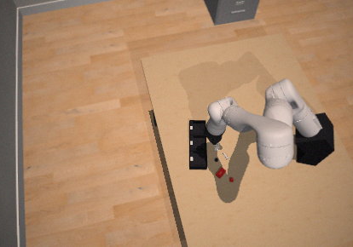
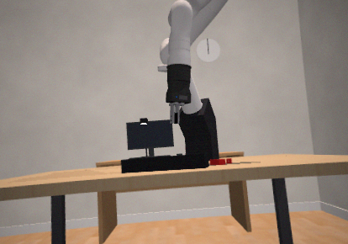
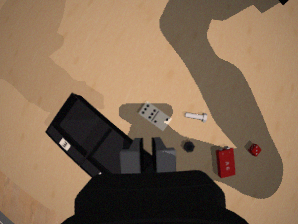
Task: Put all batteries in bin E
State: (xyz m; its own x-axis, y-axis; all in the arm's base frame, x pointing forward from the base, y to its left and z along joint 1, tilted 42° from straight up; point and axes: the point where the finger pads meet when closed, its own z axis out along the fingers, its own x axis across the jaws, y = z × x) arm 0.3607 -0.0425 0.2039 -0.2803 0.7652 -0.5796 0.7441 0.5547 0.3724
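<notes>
The bin is 6 cm ahead of my hand, 4 cm to the right of it and 14 cm below it. From my hand the other things lie so: black round thing 1 cm behind, 6 cm to the left, 16 cm below; then screw 6 cm behind, 6 cm to the left, 15 cm below; then white piece 4 cm behind, 1 cm to the right, 16 cm below.
</notes>
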